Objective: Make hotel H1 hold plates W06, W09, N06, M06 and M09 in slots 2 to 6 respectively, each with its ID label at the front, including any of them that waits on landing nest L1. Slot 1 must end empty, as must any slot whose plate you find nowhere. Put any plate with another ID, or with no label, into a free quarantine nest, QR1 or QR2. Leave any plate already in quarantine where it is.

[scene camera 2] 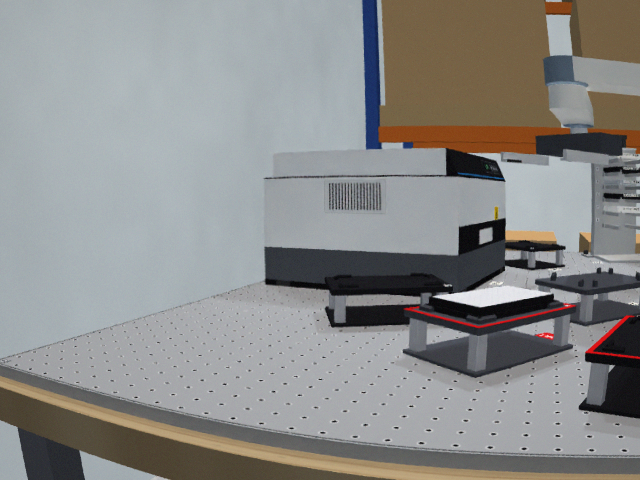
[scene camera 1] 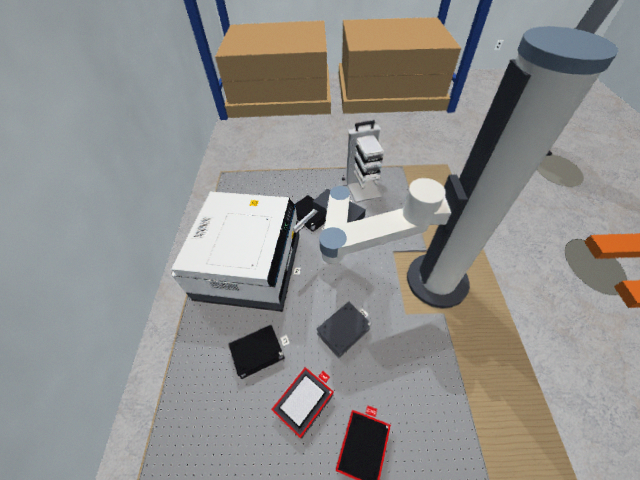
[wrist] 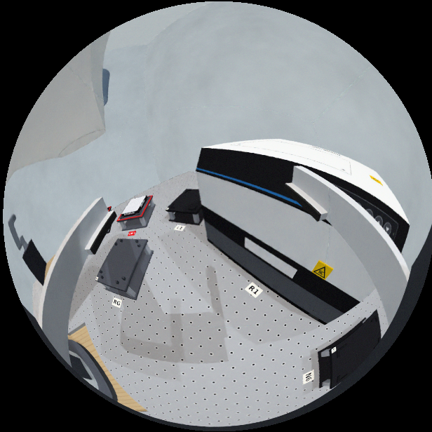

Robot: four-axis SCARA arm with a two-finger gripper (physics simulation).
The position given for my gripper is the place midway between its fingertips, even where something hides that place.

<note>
In view: my gripper (scene camera 2: 532,155), a grey nest RG (wrist: 121,260), a landing nest L1 (scene camera 2: 393,284) and a red-rimmed quarantine nest QR1 (scene camera 2: 429,319).
My gripper also shows in scene camera 1 (scene camera 1: 311,241) and in the wrist view (wrist: 193,187).
</note>
